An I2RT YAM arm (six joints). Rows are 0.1 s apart.
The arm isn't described. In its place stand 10 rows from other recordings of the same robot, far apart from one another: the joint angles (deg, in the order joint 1, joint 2, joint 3, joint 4, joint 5, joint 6), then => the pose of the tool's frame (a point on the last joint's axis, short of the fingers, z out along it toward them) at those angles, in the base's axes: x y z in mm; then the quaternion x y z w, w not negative.
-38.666 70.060 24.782 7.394 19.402 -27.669 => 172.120 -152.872 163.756 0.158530 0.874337 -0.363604 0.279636
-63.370 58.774 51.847 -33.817 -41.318 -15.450 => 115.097 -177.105 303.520 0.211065 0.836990 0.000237 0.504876
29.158 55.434 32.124 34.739 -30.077 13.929 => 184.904 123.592 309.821 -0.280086 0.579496 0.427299 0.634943
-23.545 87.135 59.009 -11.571 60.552 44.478 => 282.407 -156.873 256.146 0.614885 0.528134 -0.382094 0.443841
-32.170 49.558 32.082 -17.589 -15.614 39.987 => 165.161 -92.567 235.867 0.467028 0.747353 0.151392 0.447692
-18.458 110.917 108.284 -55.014 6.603 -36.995 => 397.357 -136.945 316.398 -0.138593 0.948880 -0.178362 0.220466
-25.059 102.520 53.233 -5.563 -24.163 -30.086 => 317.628 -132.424 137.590 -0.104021 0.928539 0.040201 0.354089
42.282 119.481 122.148 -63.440 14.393 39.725 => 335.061 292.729 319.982 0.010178 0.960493 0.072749 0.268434
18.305 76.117 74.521 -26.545 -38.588 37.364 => 271.219 113.112 374.917 -0.033447 0.826566 0.477147 0.296648
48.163 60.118 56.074 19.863 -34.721 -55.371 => 142.602 189.685 413.125 -0.599435 0.169257 0.131733 0.771152
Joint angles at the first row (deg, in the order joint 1, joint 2, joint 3, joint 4, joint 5, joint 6):
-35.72 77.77 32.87 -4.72 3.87 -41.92
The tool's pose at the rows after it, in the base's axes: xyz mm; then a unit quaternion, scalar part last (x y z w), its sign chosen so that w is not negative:
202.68 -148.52 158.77 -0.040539 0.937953 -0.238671 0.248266
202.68 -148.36 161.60 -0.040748 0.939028 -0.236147 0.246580
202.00 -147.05 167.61 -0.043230 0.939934 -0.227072 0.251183
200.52 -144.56 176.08 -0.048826 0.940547 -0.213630 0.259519
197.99 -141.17 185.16 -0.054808 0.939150 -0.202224 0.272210
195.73 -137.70 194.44 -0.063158 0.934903 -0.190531 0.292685
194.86 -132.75 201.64 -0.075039 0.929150 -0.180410 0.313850
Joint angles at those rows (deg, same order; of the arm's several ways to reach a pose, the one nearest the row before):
-35.71 77.72 33.21 -5.34 3.67 -42.01
-35.70 77.35 33.79 -6.65 3.58 -41.96
-35.71 76.21 34.62 -8.89 2.40 -41.84
-35.72 74.48 35.63 -11.87 0.49 -41.84
-35.72 72.31 36.32 -14.38 -1.56 -41.84
-35.77 70.10 36.82 -16.02 -4.29 -41.90
-35.28 68.20 36.97 -16.76 -6.73 -41.93

